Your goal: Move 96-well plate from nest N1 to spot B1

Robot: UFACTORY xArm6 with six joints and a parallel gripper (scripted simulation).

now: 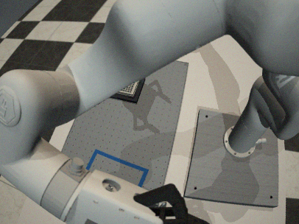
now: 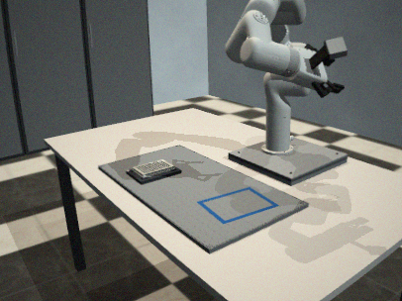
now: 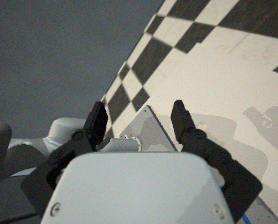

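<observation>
Right now the white 96-well plate is 570 mm to the right of my hand, 360 mm below it and 180 mm ahead of it. Also, from my hand: black plate nest N1: 570 mm to the right, 380 mm below, 180 mm ahead.
</observation>
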